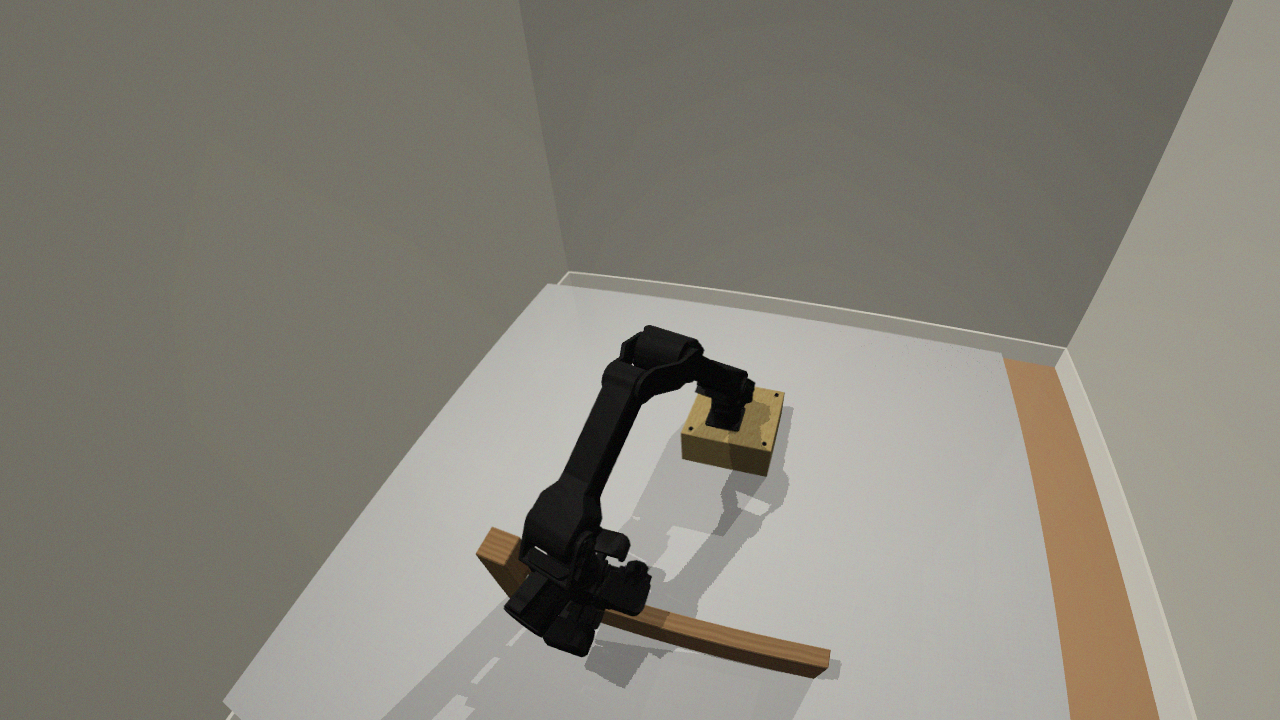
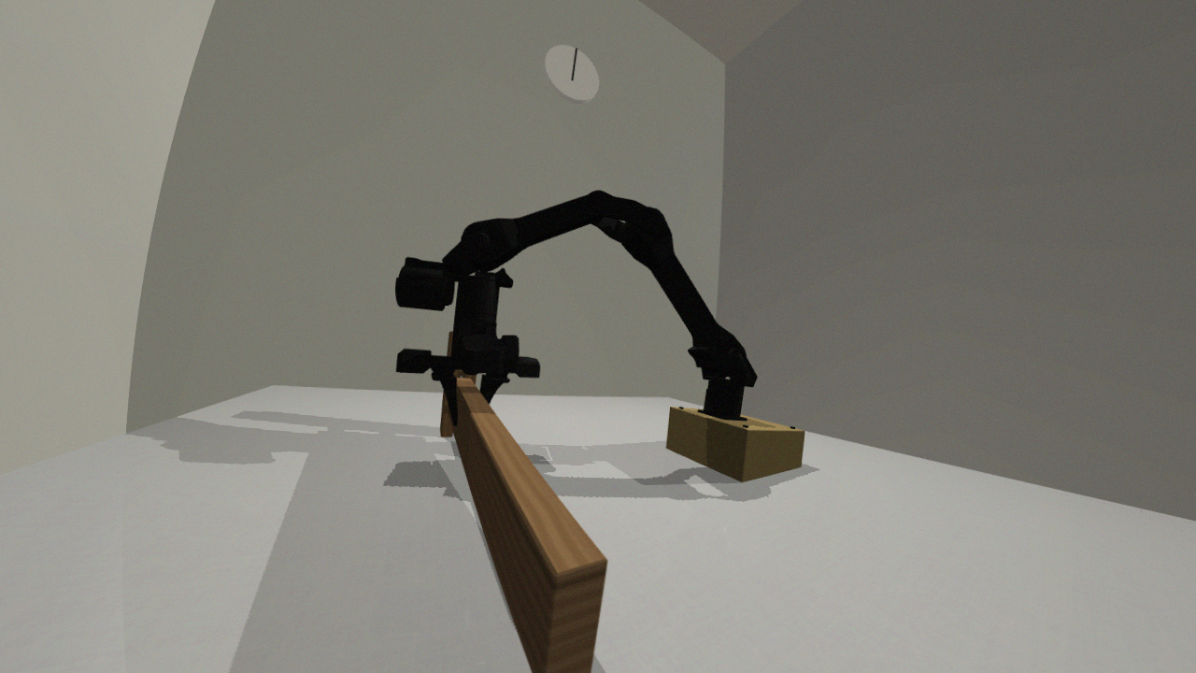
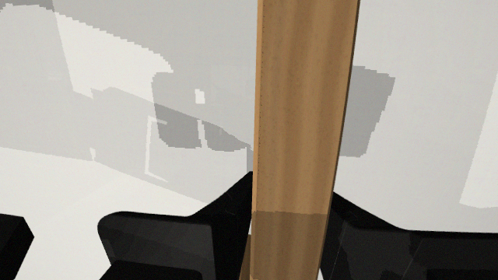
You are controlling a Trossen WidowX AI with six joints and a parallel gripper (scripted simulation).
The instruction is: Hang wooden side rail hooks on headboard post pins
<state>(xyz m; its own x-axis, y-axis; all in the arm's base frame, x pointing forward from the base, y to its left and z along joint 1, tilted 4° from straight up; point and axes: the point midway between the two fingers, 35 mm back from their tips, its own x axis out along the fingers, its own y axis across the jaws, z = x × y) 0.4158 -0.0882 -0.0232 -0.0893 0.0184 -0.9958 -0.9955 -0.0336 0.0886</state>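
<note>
My gripper tip is 13 cm to the left of the wooden headboard post and 4 cm below it.
</note>
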